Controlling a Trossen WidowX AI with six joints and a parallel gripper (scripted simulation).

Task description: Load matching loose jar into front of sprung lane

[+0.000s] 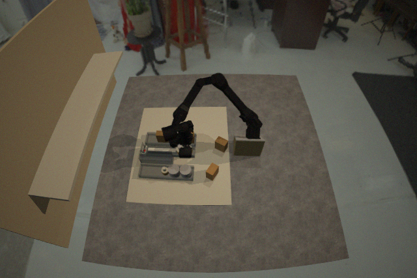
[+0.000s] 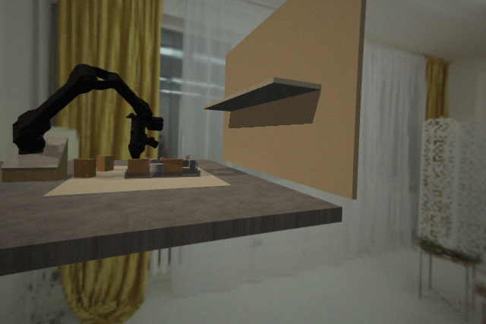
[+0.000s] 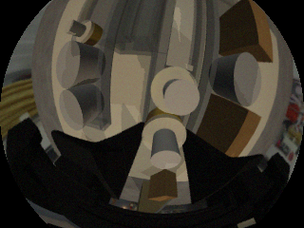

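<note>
My gripper tip is 50 mm short of the beige mat, 20 mm to the left of it and 40 mm above it. Also, from my gripper tip: small pale jar: 120 mm ahead, 120 mm to the left, 10 mm below; then wall shelf: 500 mm ahead, 40 mm to the right, 330 mm above; then grey lane rack: 150 mm ahead, 10 mm to the left, 20 mm below.
</note>
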